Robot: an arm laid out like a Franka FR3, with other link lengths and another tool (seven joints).
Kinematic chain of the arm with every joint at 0, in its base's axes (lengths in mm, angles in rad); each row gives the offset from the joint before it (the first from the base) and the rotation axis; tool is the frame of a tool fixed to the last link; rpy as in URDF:
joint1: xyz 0 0 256.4 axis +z
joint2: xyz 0 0 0 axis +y
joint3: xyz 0 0 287.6 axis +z
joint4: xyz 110.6 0 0 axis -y
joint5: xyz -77.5 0 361 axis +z
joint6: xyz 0 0 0 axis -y
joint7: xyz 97.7 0 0 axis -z
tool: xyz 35 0 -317.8 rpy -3.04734 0 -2.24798
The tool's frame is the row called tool.
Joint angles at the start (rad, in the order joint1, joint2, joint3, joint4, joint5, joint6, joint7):
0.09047, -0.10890, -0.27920, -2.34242, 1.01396, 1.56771, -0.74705
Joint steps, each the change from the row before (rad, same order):
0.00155, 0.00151, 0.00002, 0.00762, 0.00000, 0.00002, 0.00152
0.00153, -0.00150, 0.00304, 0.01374, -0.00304, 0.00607, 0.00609
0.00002, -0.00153, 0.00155, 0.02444, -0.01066, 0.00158, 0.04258
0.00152, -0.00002, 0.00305, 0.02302, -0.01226, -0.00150, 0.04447
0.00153, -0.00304, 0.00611, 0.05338, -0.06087, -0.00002, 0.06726
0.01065, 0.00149, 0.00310, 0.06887, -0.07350, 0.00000, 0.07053
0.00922, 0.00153, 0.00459, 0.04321, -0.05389, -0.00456, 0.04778
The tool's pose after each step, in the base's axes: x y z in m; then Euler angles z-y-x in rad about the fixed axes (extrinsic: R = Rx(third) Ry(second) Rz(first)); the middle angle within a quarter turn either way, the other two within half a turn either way. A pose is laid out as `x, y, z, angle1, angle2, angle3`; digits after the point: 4 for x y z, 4 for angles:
0.4640, 0.2020, 0.2099, 2.1571, -0.0846, -2.0301
0.4690, 0.2017, 0.2135, 2.1469, -0.0789, -2.0406
0.4755, 0.1987, 0.2187, 2.1641, -0.0750, -2.0597
0.4798, 0.1974, 0.2228, 2.1844, -0.0780, -2.0784
0.4858, 0.1883, 0.2273, 2.1897, -0.0902, -2.1490
0.4946, 0.1778, 0.2333, 2.1850, -0.0991, -2.2366
0.4975, 0.1721, 0.2359, 2.1822, -0.1111, -2.2987

